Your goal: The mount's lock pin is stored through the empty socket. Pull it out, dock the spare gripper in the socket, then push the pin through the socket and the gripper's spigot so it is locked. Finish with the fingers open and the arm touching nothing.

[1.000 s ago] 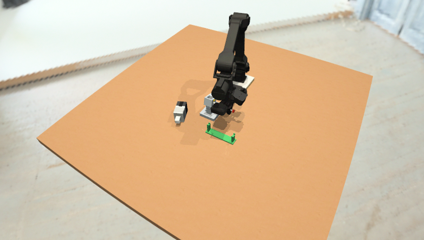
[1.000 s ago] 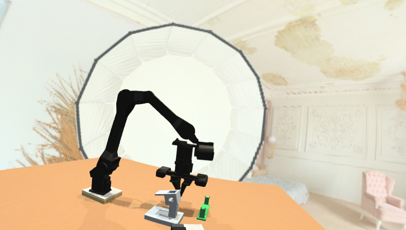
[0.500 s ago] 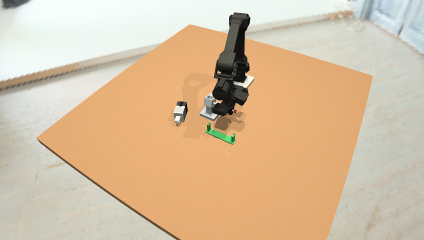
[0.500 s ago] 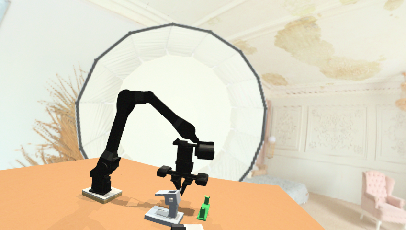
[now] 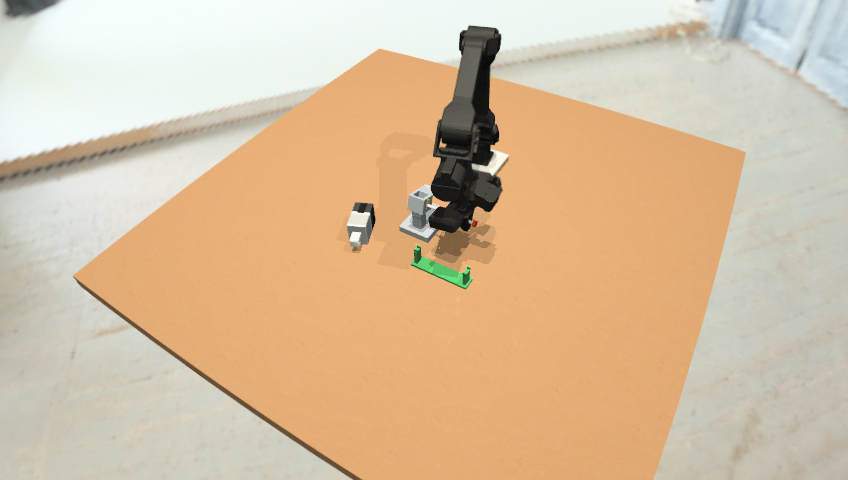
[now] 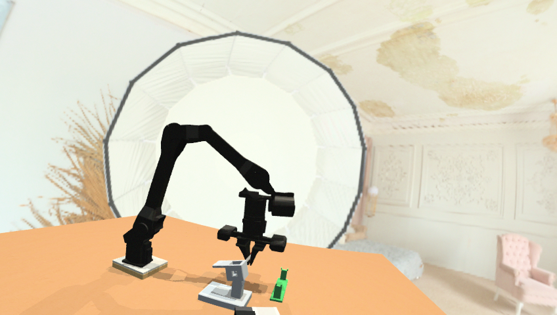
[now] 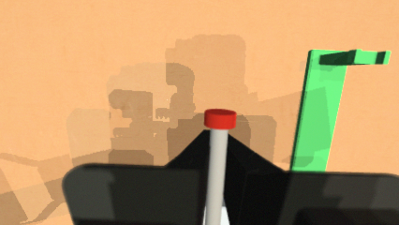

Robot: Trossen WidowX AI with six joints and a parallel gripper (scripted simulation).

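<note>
Right now the green pin rest is 90 mm ahead of my gripper tip, 30 mm to the right of it and 30 mm below it. The rest, counted from my gripper tip: spare gripper: 240 mm to the right, 50 mm ahead, 30 mm below; then grey mount: 120 mm to the right, 30 mm behind.
</note>
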